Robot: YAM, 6 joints.
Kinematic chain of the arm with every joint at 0, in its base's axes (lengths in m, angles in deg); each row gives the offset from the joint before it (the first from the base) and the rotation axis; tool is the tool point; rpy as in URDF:
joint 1: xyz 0 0 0.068 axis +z
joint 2: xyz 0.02 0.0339 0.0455 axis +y
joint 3: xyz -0.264 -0.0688 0 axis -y
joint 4: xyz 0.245 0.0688 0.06 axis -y
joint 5: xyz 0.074 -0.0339 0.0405 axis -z
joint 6: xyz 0.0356 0 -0.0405 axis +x
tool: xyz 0 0 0 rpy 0 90 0
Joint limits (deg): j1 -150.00..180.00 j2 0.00..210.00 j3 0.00..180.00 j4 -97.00..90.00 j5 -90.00..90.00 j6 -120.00..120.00
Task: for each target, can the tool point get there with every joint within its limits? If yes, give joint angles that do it. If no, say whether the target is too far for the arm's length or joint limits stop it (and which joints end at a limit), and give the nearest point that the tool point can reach.
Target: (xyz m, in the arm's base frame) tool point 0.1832 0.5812 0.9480
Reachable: no: too far | nearest point 0.1146 0.3634 0.6247 | short by 0.396 m
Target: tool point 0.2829 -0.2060 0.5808
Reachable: yes | joints 139.82 40.86 137.86 46.69 44.89 -56.23
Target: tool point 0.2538 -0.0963 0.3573
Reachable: yes | joints -14.55 70.04 48.96 38.27 55.84 -88.79
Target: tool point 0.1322 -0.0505 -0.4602
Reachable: no: joint limits stop it (at a limit: joint 2) | nearest point 0.1526 -0.0583 -0.3701 | short by 0.093 m
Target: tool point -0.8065 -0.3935 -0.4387
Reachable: no: too far | nearest point -0.4803 -0.2716 -0.2155 | short by 0.414 m
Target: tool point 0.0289 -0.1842 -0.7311
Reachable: no: too far | nearest point 0.0337 -0.2146 -0.3790 | short by 0.353 m
